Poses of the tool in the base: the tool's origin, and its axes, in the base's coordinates. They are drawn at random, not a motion.
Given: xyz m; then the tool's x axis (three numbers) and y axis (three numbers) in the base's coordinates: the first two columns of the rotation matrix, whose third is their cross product.
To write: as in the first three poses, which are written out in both.
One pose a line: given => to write
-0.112, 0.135, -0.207, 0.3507, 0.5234, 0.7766, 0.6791, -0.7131, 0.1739 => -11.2, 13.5, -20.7, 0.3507, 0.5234, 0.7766, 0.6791, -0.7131, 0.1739
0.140, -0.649, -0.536, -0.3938, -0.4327, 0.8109, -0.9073, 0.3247, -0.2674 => 14.0, -64.9, -53.6, -0.3938, -0.4327, 0.8109, -0.9073, 0.3247, -0.2674
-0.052, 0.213, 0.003, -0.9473, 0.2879, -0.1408, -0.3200, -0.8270, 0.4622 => -5.2, 21.3, 0.3, -0.9473, 0.2879, -0.1408, -0.3200, -0.8270, 0.4622
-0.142, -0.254, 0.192, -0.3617, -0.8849, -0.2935, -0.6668, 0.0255, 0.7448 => -14.2, -25.4, 19.2, -0.3617, -0.8849, -0.2935, -0.6668, 0.0255, 0.7448
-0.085, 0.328, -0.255, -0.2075, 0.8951, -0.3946, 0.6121, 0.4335, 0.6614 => -8.5, 32.8, -25.5, -0.2075, 0.8951, -0.3946, 0.6121, 0.4335, 0.6614
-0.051, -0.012, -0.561, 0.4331, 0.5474, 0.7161, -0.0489, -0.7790, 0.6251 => -5.1, -1.2, -56.1, 0.4331, 0.5474, 0.7161, -0.0489, -0.7790, 0.6251
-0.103, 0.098, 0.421, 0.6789, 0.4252, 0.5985, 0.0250, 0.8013, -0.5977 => -10.3, 9.8, 42.1, 0.6789, 0.4252, 0.5985, 0.0250, 0.8013, -0.5977
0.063, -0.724, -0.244, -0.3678, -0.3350, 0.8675, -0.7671, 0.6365, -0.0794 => 6.3, -72.4, -24.4, -0.3678, -0.3350, 0.8675, -0.7671, 0.6365, -0.0794
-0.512, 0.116, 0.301, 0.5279, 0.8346, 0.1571, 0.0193, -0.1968, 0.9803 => -51.2, 11.6, 30.1, 0.5279, 0.8346, 0.1571, 0.0193, -0.1968, 0.9803
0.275, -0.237, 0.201, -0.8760, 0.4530, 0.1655, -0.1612, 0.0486, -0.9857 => 27.5, -23.7, 20.1, -0.8760, 0.4530, 0.1655, -0.1612, 0.0486, -0.9857
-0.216, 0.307, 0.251, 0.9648, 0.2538, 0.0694, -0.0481, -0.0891, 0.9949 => -21.6, 30.7, 25.1, 0.9648, 0.2538, 0.0694, -0.0481, -0.0891, 0.9949
